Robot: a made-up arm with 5 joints.
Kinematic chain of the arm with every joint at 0, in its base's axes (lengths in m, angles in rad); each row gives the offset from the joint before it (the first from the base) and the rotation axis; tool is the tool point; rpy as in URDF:
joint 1: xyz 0.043 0 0.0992 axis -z
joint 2: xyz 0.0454 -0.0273 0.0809 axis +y
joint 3: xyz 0.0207 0 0.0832 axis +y
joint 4: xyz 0.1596 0 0.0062 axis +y
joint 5: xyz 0.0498 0.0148 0 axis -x
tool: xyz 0 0 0 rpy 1.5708 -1.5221 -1.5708
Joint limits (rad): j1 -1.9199..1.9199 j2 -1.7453..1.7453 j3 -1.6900..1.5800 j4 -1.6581..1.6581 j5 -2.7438..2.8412
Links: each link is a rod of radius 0.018 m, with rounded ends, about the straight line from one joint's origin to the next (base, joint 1, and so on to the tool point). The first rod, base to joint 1, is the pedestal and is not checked.
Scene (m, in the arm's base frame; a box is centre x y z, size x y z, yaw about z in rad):
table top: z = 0
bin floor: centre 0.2 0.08 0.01 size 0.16 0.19 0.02 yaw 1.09
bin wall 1: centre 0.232 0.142 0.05 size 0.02 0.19 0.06 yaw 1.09
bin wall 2: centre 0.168 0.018 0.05 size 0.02 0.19 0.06 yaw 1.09
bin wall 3: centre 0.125 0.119 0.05 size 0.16 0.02 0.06 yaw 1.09
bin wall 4: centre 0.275 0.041 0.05 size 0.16 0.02 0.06 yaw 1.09
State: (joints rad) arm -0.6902 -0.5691 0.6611 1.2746 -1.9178
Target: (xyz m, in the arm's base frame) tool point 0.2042 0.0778 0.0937
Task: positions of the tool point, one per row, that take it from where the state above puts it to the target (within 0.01 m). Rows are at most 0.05 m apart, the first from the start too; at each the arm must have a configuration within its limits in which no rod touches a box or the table.
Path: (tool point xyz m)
1: 0.2068 0.1048 0.1675
2: 0.2100 0.0936 0.1299
3: 0.2042 0.0778 0.0937

